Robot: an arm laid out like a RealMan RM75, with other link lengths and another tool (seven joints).
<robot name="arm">
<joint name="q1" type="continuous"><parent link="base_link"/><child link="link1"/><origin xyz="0 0 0.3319"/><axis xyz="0 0 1"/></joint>
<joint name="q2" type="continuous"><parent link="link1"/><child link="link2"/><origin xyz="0 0 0" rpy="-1.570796 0 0"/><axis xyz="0 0 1"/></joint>
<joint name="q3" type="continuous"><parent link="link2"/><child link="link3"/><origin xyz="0 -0.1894 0" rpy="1.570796 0 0"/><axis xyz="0 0 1"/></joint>
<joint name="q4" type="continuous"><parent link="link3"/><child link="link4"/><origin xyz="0 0 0" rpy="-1.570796 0 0"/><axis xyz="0 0 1"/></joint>
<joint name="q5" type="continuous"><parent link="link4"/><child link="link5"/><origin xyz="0 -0.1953 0" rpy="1.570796 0 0"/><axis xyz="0 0 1"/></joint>
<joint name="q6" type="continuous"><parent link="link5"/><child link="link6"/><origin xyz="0 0 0" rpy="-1.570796 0 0"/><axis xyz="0 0 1"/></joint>
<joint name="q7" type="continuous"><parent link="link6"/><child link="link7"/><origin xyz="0 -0.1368 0" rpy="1.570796 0 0"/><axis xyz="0 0 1"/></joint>
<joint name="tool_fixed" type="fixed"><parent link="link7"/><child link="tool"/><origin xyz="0.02 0.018 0.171" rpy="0 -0.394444 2.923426"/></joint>
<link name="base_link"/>
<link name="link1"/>
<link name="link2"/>
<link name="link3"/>
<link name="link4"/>
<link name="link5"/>
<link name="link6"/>
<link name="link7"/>
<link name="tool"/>
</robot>
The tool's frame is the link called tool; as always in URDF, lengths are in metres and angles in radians. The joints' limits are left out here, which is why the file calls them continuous.
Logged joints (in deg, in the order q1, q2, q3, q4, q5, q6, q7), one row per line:
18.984, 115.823, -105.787, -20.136, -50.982, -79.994, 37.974
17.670, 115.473, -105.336, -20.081, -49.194, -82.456, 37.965
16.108, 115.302, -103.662, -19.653, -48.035, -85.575, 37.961
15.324, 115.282, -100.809, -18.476, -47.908, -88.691, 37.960
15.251, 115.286, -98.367, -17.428, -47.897, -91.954, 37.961
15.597, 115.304, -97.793, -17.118, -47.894, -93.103, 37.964
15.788, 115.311, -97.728, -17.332, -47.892, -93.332, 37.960
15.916, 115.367, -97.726, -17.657, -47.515, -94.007, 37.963
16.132, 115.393, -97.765, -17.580, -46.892, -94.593, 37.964
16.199, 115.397, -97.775, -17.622, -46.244, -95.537, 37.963
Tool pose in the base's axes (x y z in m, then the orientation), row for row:
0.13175, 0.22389, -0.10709, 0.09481, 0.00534, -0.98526, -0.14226
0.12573, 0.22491, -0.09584, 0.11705, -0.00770, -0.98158, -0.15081
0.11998, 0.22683, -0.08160, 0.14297, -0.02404, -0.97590, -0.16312
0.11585, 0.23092, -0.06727, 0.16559, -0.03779, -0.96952, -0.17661
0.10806, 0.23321, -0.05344, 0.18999, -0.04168, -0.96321, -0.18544
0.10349, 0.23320, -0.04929, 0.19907, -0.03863, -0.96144, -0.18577
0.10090, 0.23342, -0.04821, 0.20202, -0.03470, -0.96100, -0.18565
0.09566, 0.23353, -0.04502, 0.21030, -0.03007, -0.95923, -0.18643
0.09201, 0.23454, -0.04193, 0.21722, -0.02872, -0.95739, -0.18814
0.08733, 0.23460, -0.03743, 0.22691, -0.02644, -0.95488, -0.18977
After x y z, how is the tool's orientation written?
As a quaternion, w x y z.
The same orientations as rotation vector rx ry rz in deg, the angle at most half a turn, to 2 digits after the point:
0.91, -167.38, -24.17
-1.29, -164.62, -25.29
-3.97, -161.27, -26.96
-6.17, -158.22, -28.82
-6.71, -155.10, -29.86
-6.19, -154.06, -29.77
-5.55, -153.75, -29.70
-4.79, -152.79, -29.69
-4.56, -151.94, -29.86
-4.17, -150.76, -29.96

